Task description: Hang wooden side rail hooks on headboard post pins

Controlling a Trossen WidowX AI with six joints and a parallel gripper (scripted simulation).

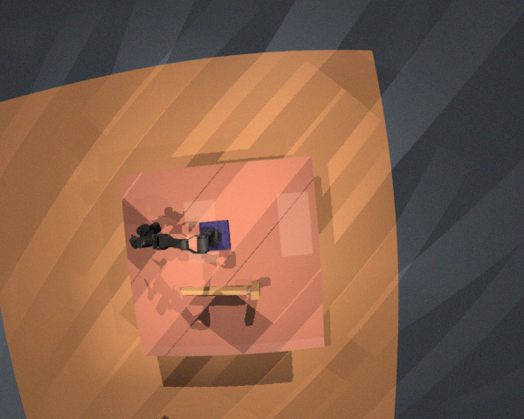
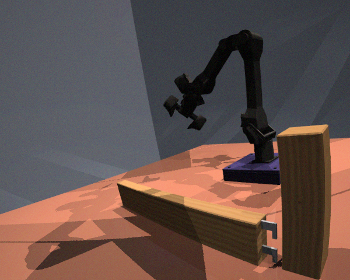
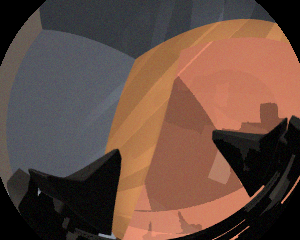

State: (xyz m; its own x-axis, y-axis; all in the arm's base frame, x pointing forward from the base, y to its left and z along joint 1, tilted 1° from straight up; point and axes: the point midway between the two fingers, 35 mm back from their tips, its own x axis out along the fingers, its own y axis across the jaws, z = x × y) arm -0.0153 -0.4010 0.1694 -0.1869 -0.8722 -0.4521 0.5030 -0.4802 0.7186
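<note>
Right now my gripper tip is 69 cm to the right of the headboard post, 35 cm short of it and 10 cm above it.
</note>
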